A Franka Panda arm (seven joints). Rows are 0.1 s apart.
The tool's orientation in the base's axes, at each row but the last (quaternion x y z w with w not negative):
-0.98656, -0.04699, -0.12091, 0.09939
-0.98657, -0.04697, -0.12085, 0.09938
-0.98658, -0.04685, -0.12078, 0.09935
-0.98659, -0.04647, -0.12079, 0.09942
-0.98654, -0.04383, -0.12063, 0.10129
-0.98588, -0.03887, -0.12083, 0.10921
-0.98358, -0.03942, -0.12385, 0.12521
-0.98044, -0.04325, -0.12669, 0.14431
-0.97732, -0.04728, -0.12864, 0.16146
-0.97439, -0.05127, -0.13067, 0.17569
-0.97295, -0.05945, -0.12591, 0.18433
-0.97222, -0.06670, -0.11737, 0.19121
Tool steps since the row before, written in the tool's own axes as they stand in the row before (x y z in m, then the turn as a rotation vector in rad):
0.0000, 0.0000, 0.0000, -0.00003, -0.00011, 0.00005
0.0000, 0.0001, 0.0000, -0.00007, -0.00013, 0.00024
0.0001, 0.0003, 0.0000, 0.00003, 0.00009, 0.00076
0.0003, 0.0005, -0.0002, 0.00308, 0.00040, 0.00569
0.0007, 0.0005, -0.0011, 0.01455, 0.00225, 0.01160
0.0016, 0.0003, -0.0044, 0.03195, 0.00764, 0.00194
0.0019, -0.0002, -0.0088, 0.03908, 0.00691, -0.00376
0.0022, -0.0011, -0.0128, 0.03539, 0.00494, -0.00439
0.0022, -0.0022, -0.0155, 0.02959, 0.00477, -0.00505
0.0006, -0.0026, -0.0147, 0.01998, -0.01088, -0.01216
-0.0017, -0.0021, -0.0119, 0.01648, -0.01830, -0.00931
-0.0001, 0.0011, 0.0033, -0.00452, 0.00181, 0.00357
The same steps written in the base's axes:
0.0000, 0.0000, 0.0000, -0.00003, 0.00012, -0.00003
0.0000, -0.0001, 0.0000, -0.00003, 0.00017, -0.00022
0.0001, -0.0003, 0.0000, 0.00021, 0.00007, -0.00073
0.0003, -0.0005, 0.0002, 0.00433, 0.00100, -0.00472
0.0005, -0.0007, 0.0011, 0.01698, 0.00115, -0.00786
0.0006, -0.0012, 0.0045, 0.03215, -0.00539, 0.00447
-0.0002, -0.0020, 0.0088, 0.03763, -0.00582, 0.01180
-0.0010, -0.0026, 0.0127, 0.03369, -0.00430, 0.01196
-0.0018, -0.0029, 0.0154, 0.02792, -0.00465, 0.01106
-0.0033, -0.0028, 0.0143, 0.01473, 0.00690, 0.02002
-0.0046, -0.0026, 0.0110, 0.01080, 0.01459, 0.01907
0.0008, 0.0003, -0.0034, -0.00332, -0.00066, -0.00500

